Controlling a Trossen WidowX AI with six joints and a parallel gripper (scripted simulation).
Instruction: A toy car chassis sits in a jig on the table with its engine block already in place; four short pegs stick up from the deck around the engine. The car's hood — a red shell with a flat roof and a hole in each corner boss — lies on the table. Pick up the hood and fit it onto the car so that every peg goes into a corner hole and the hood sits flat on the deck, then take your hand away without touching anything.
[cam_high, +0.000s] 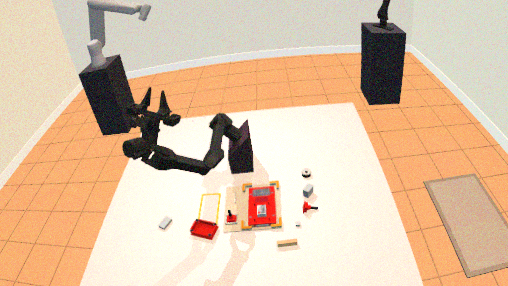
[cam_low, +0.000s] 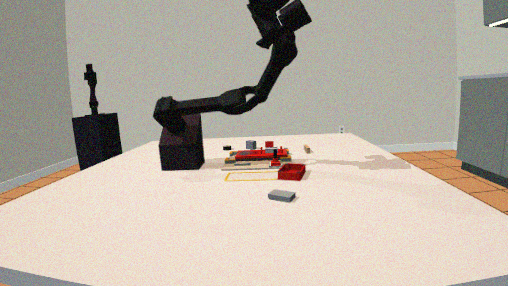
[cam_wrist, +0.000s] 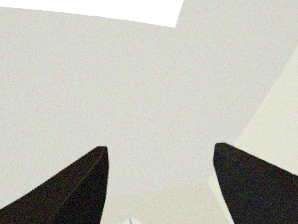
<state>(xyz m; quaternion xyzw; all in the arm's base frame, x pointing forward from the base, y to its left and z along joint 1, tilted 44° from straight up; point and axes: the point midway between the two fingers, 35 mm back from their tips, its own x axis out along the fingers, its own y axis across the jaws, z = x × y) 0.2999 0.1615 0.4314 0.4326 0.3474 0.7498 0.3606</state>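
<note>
Right now the red hood is 100 mm ahead of my gripper tip, 40 mm to the left of it and 570 mm below it. Round my gripper tip: orange-cornered jig 10 mm behind, 250 mm to the left, 570 mm below; grey engine block 40 mm ahead, 280 mm to the left, 560 mm below; wooden block 190 mm ahead, 370 mm to the left, 570 mm below.
</note>
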